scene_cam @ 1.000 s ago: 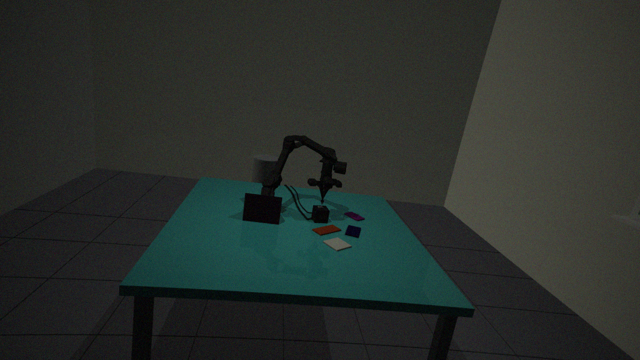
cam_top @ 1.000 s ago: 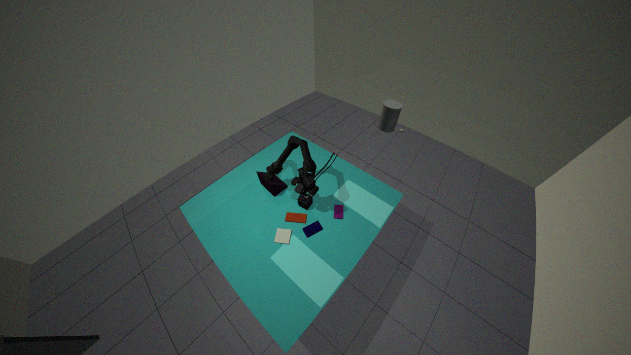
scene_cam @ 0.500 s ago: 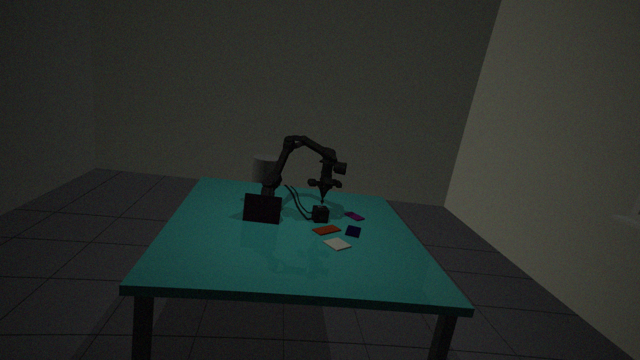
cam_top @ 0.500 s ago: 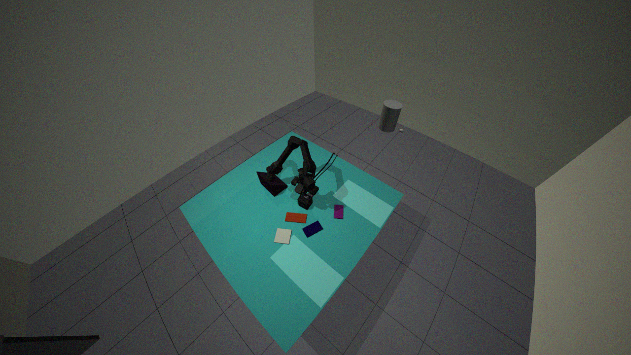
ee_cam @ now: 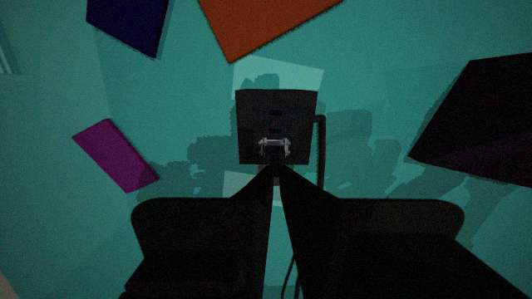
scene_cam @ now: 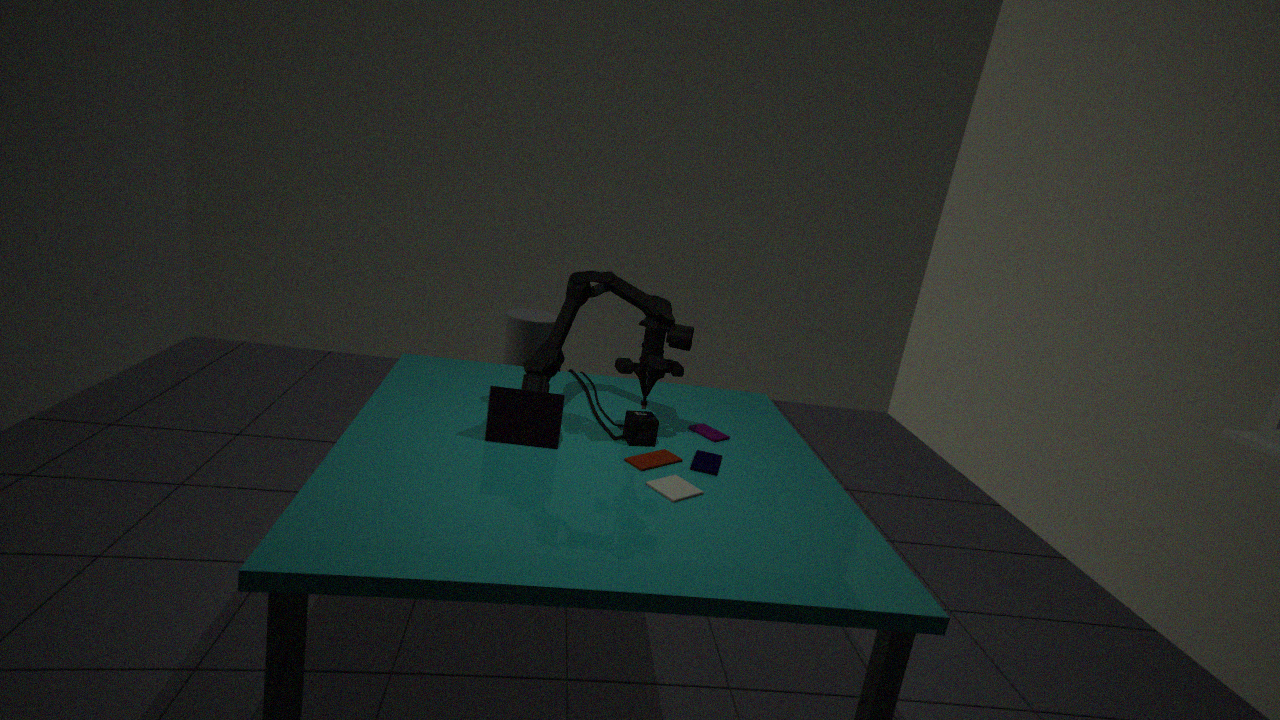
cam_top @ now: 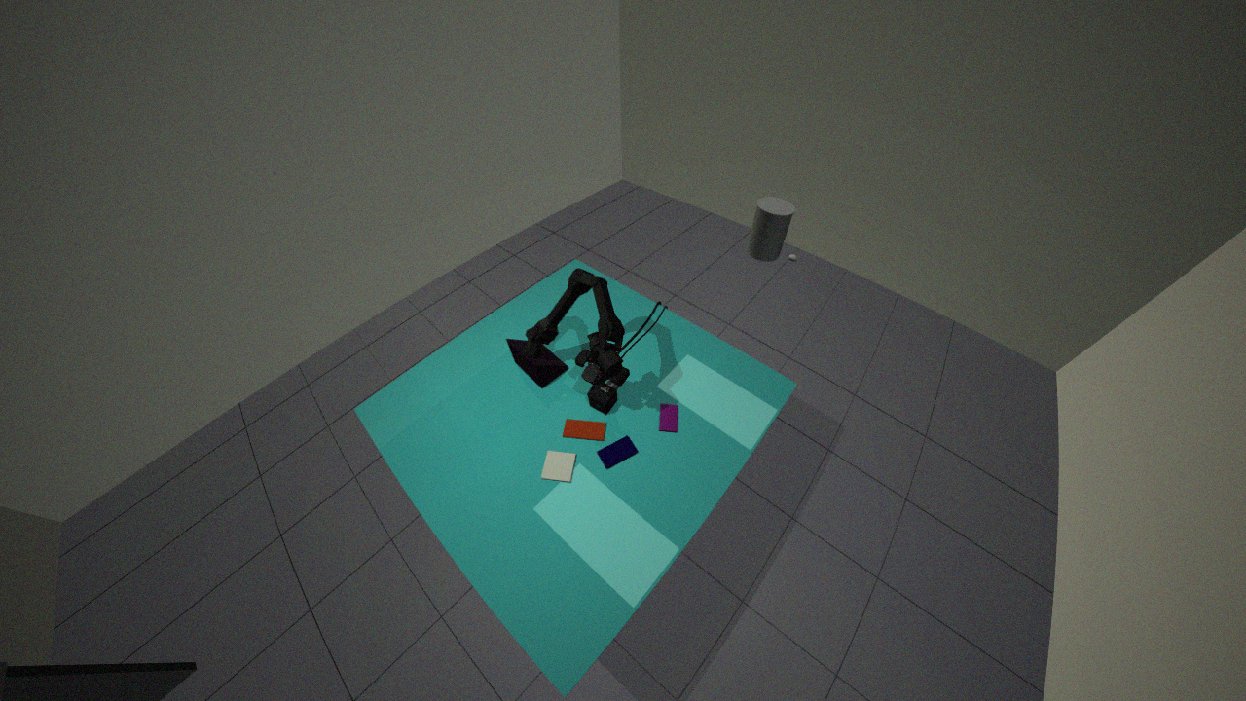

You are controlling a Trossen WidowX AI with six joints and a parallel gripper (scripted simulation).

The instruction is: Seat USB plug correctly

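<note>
My gripper tip is now 20 mm above the USB plug. The rest, counted from my gripper tip: pale socket: 60 mm below; dark blue card: 190 mm ahead, 130 mm below, 100 mm to the right; orange card: 140 mm to the right, 130 mm below, 50 mm ahead.
</note>
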